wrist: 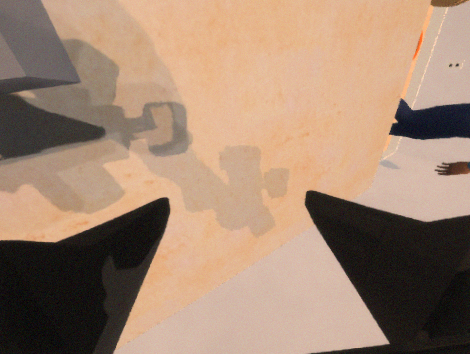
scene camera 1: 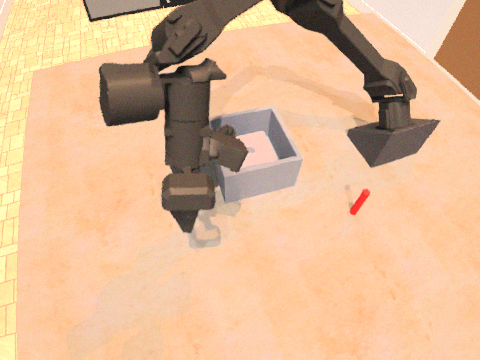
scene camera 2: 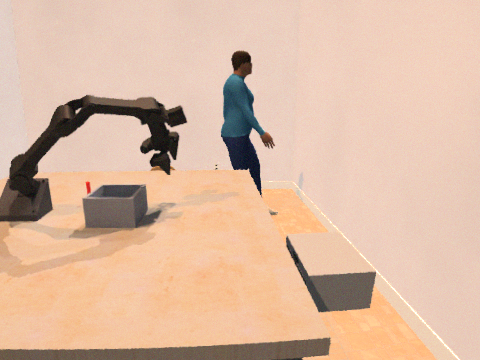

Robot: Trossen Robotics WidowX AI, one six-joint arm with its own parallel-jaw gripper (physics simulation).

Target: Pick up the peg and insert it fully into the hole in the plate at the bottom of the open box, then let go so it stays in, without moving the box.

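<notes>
A red peg stands upright on the table, outside the box, near the arm's base. The open grey box stands on the table; part of it shows at the top left in the wrist view. The pale pink plate lies in its bottom, with a small hole; the arm covers part of it in scene camera 1. My gripper is open and empty. It hangs above the table, beside the box and higher than its rim, well away from the peg.
The arm's base stands on the table. A person stands beyond the table's far edge. A grey block is on the floor beside the table. The arm's shadows fall on the table around the box.
</notes>
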